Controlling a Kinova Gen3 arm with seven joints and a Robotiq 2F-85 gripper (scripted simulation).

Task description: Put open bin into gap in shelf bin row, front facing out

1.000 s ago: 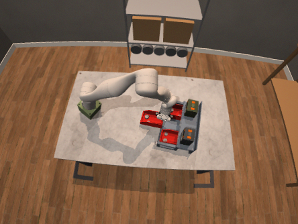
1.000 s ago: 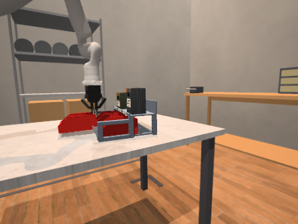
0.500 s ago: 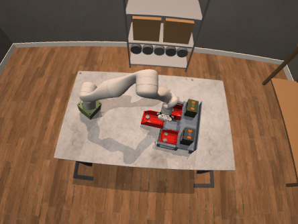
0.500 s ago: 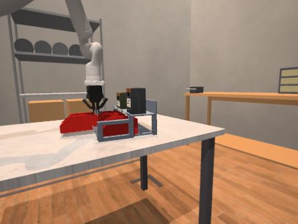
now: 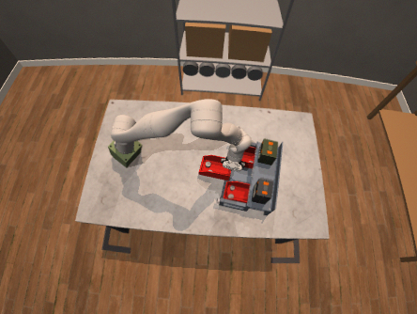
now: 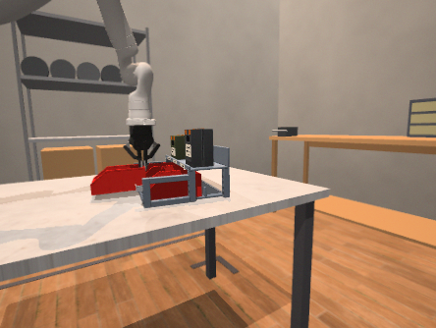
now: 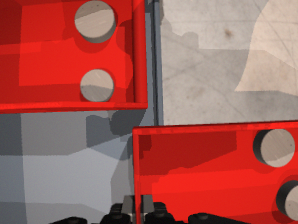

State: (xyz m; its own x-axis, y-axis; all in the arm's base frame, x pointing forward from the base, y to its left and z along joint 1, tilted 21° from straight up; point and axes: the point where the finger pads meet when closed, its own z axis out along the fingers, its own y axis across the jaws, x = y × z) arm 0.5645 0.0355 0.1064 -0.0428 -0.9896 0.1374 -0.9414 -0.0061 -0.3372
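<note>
The grey shelf is 100 mm ahead of my hand, 30 mm below it and 10 mm to the right of it. Also, from my hand: black tool case: 160 mm ahead, 130 mm to the right, 70 mm above; grey round part: 110 mm behind, 60 mm below, 20 mm to the right.
</note>
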